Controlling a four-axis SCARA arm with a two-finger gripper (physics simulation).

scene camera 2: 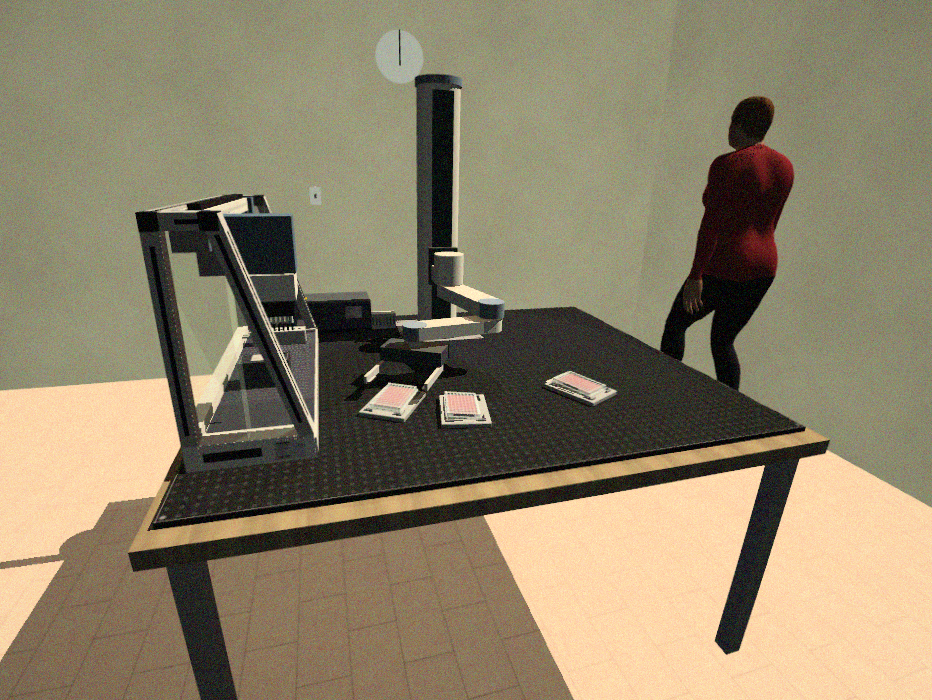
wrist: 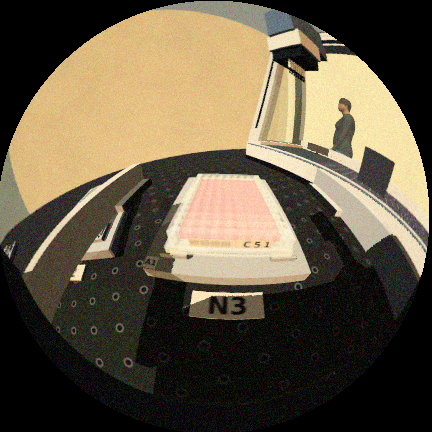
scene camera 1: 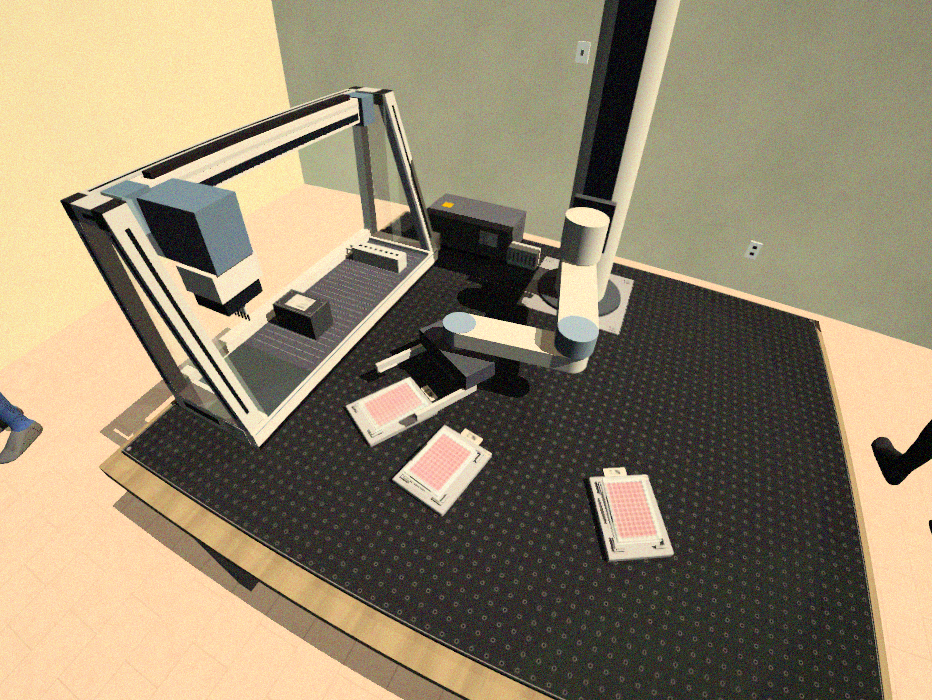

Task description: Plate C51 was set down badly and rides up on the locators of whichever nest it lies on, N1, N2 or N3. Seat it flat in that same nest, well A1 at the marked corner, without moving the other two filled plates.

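Observation:
Plate C51 (scene camera 1: 391, 403) (scene camera 2: 395, 396) (wrist: 230, 212), white with pink wells, lies on nest N3 (scene camera 1: 374, 436) (scene camera 2: 370, 411) (wrist: 240, 270). In the wrist view its C51 label faces the camera, above the N3 tag (wrist: 227, 305), and the A1 mark (wrist: 150, 261) is at the nest's near left corner. The plate's near edge looks slightly skewed over the nest; how high it rides is hard to tell. My gripper (scene camera 1: 395, 393) (scene camera 2: 397, 382) (wrist: 232, 169) is open and empty, one finger on each side of the plate and apart from it.
A filled plate (scene camera 1: 443, 461) (scene camera 2: 461, 405) lies on the neighbouring nest, close to N3. Another filled plate (scene camera 1: 632, 510) (scene camera 2: 581, 384) lies on a nest farther right. The gantry frame (scene camera 1: 339, 352) (wrist: 280, 162) stands near N3, on its left in the scene views. A dark box instrument (scene camera 1: 476, 223) (scene camera 2: 338, 307) stands behind.

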